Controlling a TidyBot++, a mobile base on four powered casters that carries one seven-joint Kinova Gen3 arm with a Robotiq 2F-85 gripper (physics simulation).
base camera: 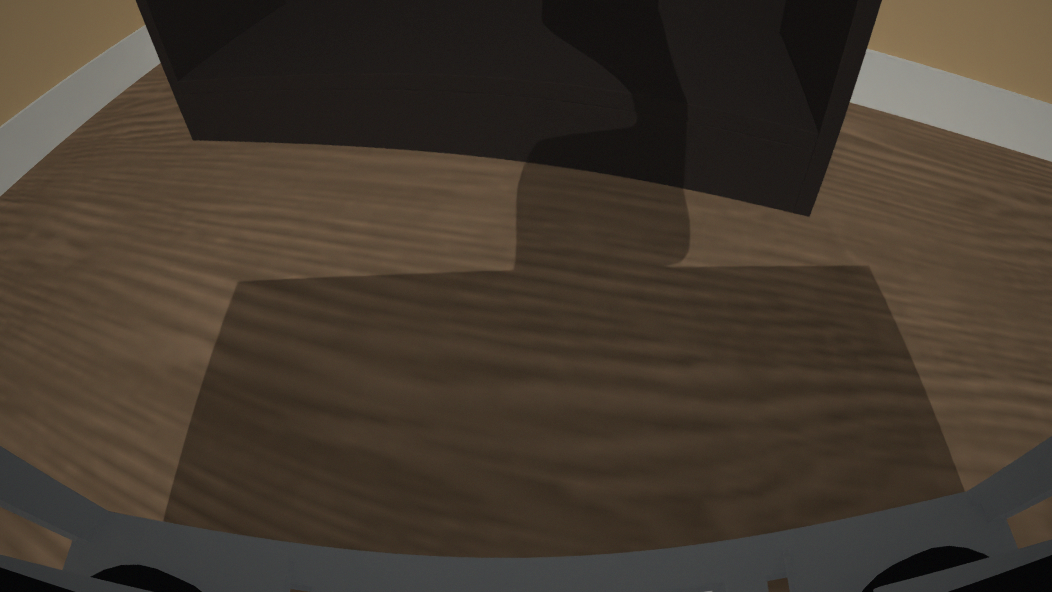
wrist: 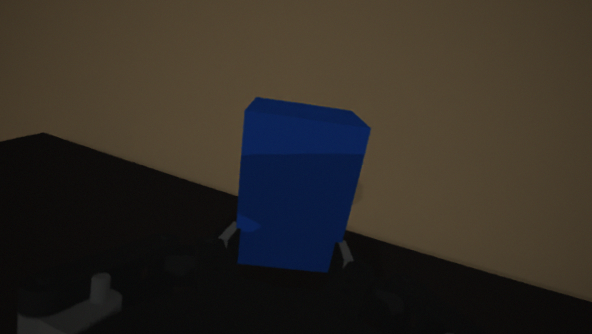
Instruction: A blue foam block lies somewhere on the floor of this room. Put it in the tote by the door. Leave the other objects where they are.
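Frame: origin at the arm's base, x left, y back, z up, level; centimetres.
Seen in the pictures: gripper, fingertip midpoint: [wrist: 286, 246].
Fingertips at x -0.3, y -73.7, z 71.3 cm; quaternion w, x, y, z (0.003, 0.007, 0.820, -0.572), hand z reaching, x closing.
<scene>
A point is followed by its place in that frame.
A blue block [wrist: 300, 185] @[x -0.6, y -72.9, z 76.0 cm] stands out in the middle of the wrist view, its long side running up the picture and slightly tilted. My gripper [wrist: 286, 246] @[x -0.3, y -73.7, z 71.3 cm] is shut on the blue block, with a pale fingertip pad against each side of its lower part. Behind the block are a dark surface and a tan wall. Whether the block touches the dark surface cannot be told. The gripper and the block do not show in the base camera view, where a broad shadow falls on the floor. The tote and the door do not show in either view.
A dark, open-fronted piece of furniture [base camera: 441, 121] @[x 8.9, y -58.9, z -35.4 cm] stands ahead of the base on the wooden floor [base camera: 353, 198] @[x 17.8, y -52.3, z -39.6 cm]. Tan walls with white baseboards [base camera: 949, 95] @[x -63.8, y -71.3, z -33.9 cm] meet the floor at left and right. A dark surface [wrist: 100, 200] @[x 19.0, y -82.0, z 66.4 cm] spans the wrist view below the wall [wrist: 450, 125] @[x -13.9, y -86.2, z 78.0 cm].
</scene>
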